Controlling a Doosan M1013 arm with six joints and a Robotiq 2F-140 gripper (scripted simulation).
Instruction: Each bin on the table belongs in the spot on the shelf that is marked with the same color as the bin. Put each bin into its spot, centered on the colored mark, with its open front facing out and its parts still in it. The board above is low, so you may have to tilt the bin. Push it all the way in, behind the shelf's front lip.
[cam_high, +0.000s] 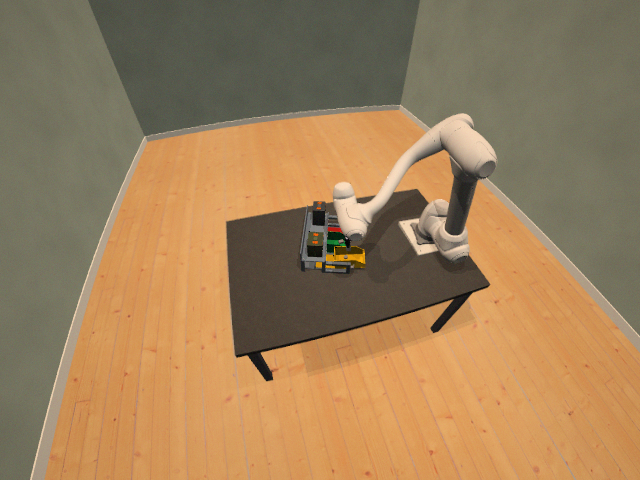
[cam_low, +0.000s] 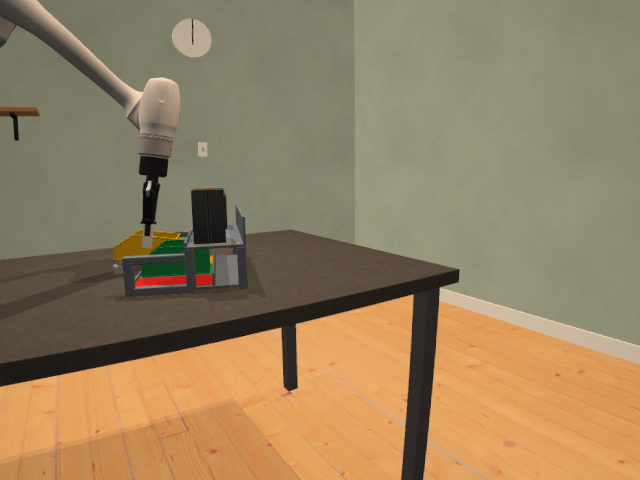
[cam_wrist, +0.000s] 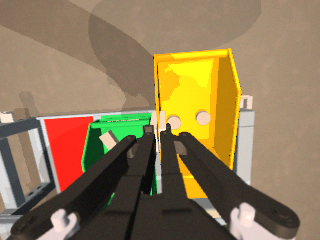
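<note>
Now: hand 5 cm to the right of the yellow bin and 4 cm above it. Also, from my hand: green bin 8 cm to the right, 7 cm ahead, 5 cm below.
</note>
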